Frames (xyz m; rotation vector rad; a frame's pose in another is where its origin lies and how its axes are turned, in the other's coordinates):
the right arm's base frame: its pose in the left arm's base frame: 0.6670 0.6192 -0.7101 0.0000 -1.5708 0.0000
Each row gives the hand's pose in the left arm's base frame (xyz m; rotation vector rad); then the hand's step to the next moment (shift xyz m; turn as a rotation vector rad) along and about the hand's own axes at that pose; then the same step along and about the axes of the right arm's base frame.
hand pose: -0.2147 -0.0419 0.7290 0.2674 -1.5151 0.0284
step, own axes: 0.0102 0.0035 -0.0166 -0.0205 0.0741 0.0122
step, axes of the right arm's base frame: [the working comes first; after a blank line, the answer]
step, axes of the left arm's base frame: 0.0163 0.0051 0.0101 -0.0269 0.0726 -0.0083

0.0101 0.0051 -0.0163 -0.0083 0.0726 0.0269
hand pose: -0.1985 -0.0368 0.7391 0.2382 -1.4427 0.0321
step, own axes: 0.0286 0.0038 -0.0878 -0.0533 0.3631 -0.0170
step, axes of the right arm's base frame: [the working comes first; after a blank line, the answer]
step, axes of the left arm's base frame: 0.0890 0.0161 0.0192 -0.0504 0.3639 -0.0025

0.0192 0.0161 -0.0890 -0.0025 0.3639 0.0504
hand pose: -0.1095 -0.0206 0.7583 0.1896 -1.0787 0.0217
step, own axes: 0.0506 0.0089 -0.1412 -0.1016 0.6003 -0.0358
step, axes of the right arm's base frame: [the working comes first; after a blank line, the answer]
step, axes of the left arm's base frame: 0.1464 0.0282 -0.0190 -0.0829 0.6039 -0.0195

-0.0190 0.0282 -0.1464 -0.0195 0.6039 0.0829
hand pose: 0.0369 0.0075 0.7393 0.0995 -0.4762 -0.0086
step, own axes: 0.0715 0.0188 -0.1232 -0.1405 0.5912 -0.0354
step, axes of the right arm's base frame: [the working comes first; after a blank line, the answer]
step, axes of the left arm's base frame: 0.1197 0.0280 -0.0744 -0.1175 0.5960 -0.0378

-0.0744 0.0280 -0.1197 -0.0378 0.5960 0.1175
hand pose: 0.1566 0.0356 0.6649 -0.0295 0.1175 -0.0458
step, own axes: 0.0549 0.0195 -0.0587 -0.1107 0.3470 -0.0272
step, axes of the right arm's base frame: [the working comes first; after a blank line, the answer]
step, axes of the left arm's base frame: 0.0484 0.0153 -0.0653 -0.0978 0.3510 -0.0252

-0.0653 0.0153 -0.0484 -0.0252 0.3510 0.0978
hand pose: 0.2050 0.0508 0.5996 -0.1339 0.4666 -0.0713
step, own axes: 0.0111 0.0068 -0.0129 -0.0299 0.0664 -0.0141
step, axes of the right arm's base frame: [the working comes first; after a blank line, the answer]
step, axes of the left arm's base frame: 0.0043 0.0042 -0.0173 -0.0305 0.0670 -0.0088

-0.0173 0.0042 -0.0043 -0.0088 0.0670 0.0305
